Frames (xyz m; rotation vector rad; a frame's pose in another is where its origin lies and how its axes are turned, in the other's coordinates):
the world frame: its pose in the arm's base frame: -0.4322 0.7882 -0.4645 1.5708 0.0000 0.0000
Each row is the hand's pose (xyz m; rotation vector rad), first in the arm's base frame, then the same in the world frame.
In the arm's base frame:
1: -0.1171 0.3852 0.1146 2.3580 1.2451 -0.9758
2: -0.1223 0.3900 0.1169 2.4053 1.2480 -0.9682
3: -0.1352 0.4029 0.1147 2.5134 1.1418 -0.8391
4: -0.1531 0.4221 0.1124 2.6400 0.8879 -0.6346
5: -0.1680 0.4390 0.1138 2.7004 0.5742 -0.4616
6: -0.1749 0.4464 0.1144 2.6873 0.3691 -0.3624
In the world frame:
1: 0.3151 0.5791 0.4030 1.0615 0.1484 -1.2242
2: 0.3099 0.5814 0.3982 1.1069 0.1531 -1.2124
3: 0.2970 0.5792 0.3853 1.1590 0.1638 -1.0720
4: 0.2791 0.5769 0.3661 1.1955 0.1358 -0.8161
5: 0.2642 0.5783 0.3492 1.1866 0.0603 -0.5545
6: 0.2573 0.5789 0.3418 1.1446 0.0036 -0.3939

